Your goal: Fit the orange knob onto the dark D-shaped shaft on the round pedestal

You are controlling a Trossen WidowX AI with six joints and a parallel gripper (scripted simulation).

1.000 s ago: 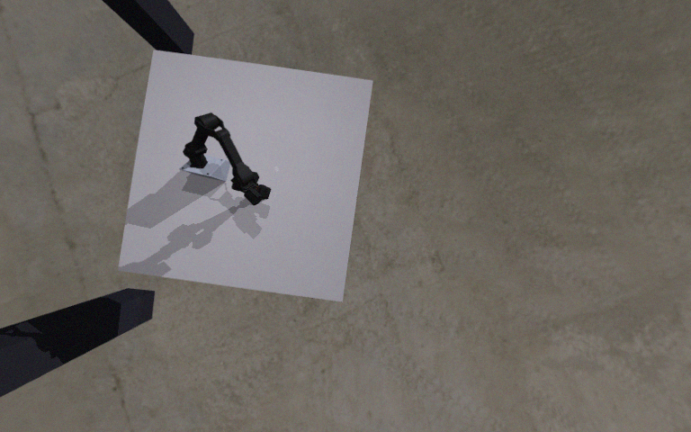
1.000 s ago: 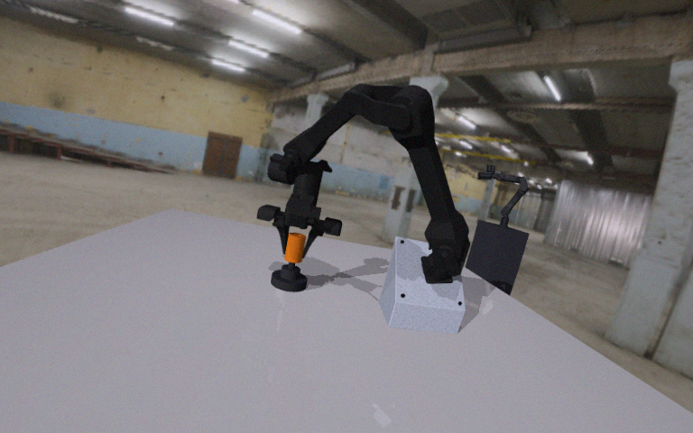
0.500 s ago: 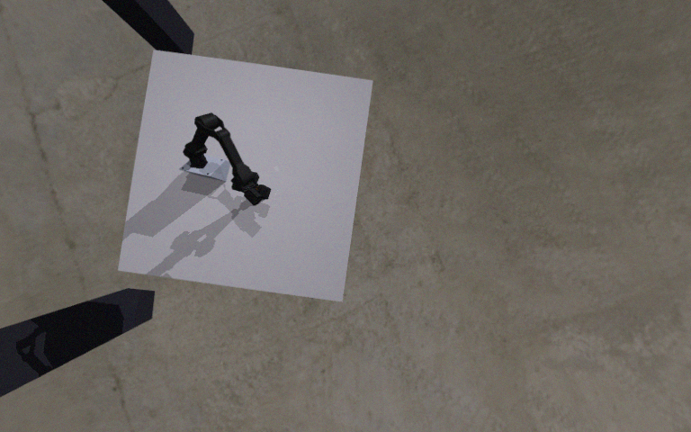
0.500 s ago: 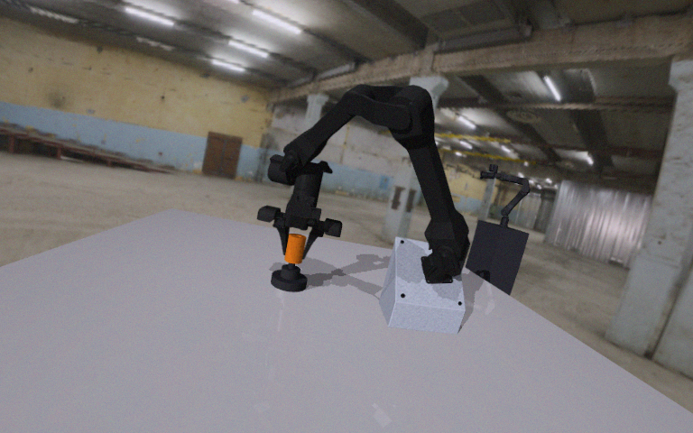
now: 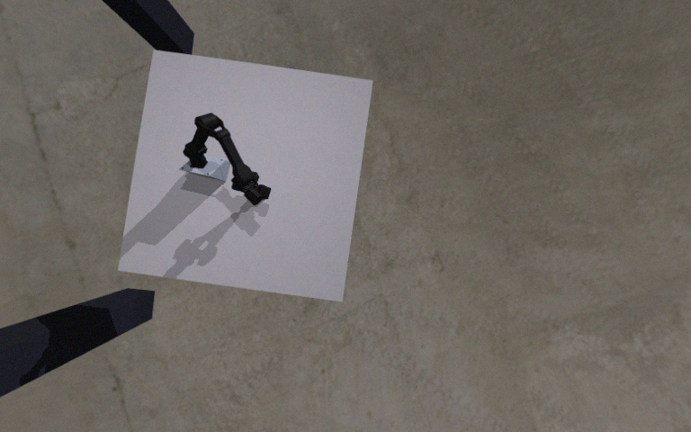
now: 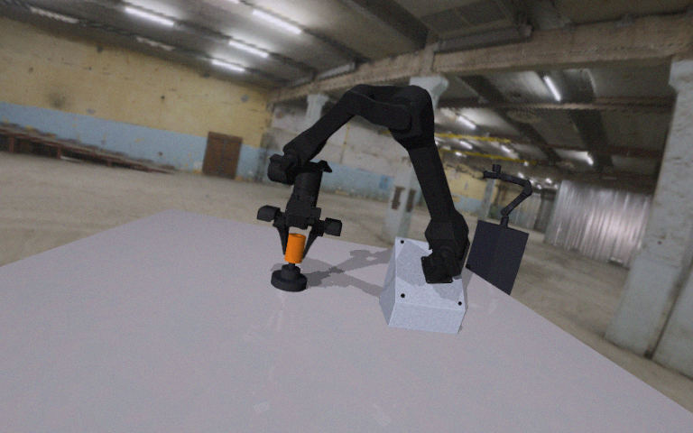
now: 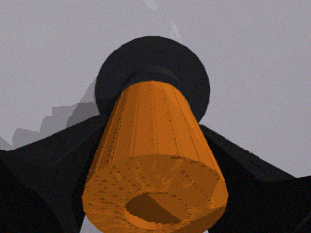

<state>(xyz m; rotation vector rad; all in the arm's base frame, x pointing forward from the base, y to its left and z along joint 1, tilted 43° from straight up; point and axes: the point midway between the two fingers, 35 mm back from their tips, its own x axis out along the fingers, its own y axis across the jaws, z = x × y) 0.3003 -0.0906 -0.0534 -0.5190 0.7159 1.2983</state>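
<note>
My gripper tip is 20 mm below the orange knob. Round my gripper tip: dark round pedestal (40 mm below).
</note>
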